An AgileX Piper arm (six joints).
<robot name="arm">
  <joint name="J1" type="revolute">
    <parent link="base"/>
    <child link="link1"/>
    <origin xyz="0 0 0.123"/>
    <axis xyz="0 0 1"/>
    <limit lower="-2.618" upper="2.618"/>
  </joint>
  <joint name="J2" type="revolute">
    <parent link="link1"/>
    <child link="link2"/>
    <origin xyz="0 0 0" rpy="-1.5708 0 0"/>
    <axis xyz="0 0 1"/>
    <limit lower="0" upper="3.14"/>
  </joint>
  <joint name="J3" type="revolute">
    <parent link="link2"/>
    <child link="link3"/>
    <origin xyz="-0.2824 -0.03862 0"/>
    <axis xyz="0 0 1"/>
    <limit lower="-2.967" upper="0"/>
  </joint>
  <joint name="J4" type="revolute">
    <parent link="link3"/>
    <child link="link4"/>
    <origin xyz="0.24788 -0.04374 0" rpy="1.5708 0 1.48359"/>
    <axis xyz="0 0 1"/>
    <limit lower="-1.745" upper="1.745"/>
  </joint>
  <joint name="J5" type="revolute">
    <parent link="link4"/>
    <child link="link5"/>
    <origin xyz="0 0 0" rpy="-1.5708 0 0"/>
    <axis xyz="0 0 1"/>
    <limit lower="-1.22" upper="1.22"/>
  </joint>
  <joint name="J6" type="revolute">
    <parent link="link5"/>
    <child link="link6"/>
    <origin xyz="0 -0.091 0" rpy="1.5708 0 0"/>
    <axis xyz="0 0 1"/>
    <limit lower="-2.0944" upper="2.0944"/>
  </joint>
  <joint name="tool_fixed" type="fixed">
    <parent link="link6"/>
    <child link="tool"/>
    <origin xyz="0 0 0"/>
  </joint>
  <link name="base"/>
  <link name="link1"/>
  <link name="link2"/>
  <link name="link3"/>
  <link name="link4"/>
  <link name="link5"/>
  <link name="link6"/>
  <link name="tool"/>
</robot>
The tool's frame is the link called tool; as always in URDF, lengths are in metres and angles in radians.
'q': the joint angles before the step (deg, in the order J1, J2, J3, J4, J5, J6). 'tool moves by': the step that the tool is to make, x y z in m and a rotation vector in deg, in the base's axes. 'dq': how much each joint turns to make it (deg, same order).
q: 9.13, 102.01, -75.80, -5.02, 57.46, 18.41
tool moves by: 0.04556, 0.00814, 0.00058, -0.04, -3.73, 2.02
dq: 0.16, 8.02, -11.60, -0.24, -0.23, -1.82
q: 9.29, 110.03, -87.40, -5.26, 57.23, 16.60
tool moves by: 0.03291, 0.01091, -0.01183, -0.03, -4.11, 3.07
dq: 0.71, 6.39, -6.98, -0.21, -3.63, -2.07
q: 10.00, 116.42, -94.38, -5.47, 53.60, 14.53
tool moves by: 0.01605, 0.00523, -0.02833, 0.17, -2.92, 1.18
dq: 0.30, 4.18, -0.01, -0.62, -7.10, 0.00
